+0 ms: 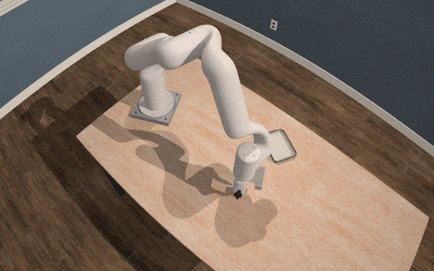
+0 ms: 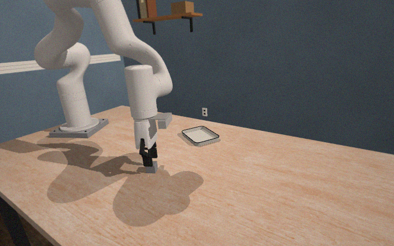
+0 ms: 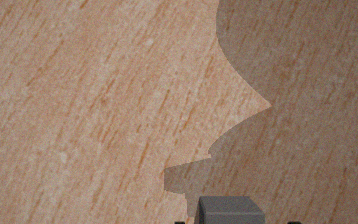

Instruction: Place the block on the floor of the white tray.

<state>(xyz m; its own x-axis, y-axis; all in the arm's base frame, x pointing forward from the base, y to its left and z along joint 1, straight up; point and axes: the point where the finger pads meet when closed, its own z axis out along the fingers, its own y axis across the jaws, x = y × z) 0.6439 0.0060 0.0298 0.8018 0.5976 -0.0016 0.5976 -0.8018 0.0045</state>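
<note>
Now: the grey block 40 mm below my hand. From my hand the other things lie so: white tray 60 mm behind, 320 mm to the left, 40 mm below.
</note>
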